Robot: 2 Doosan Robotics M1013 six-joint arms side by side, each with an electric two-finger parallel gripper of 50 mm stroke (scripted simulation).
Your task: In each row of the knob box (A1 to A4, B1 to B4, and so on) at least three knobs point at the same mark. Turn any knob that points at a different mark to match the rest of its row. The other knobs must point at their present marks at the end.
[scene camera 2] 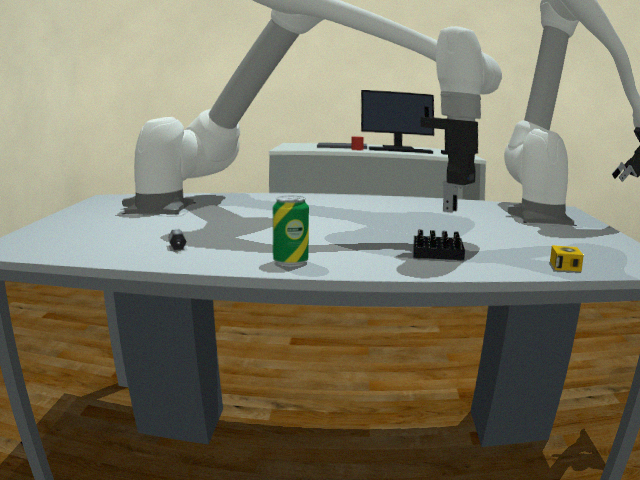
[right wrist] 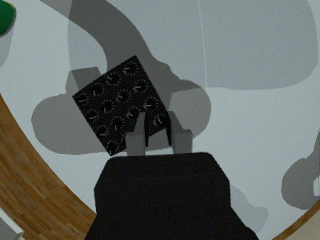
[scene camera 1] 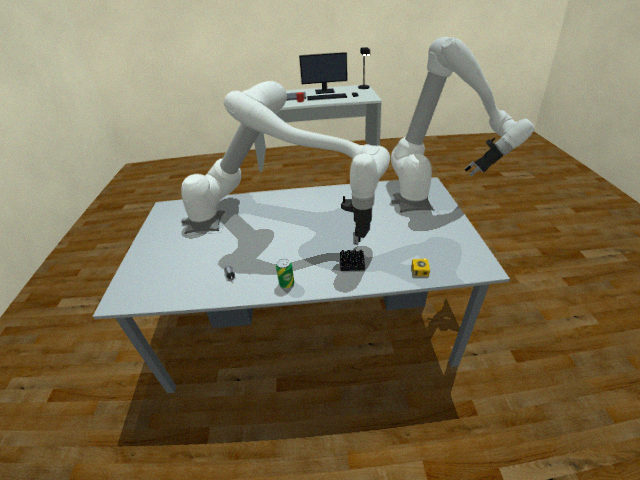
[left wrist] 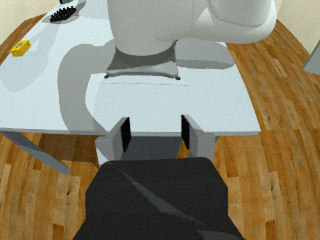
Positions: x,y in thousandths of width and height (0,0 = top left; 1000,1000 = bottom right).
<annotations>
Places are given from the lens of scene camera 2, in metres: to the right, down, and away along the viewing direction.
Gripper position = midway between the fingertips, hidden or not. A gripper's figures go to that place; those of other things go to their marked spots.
right gripper (scene camera 2: 704,441): 0.28, -0.06, 1.21
yellow block (scene camera 2: 884,539): 0.51, 0.04, 1.05
can (scene camera 2: 454,451): -0.05, -0.04, 1.06
</annotations>
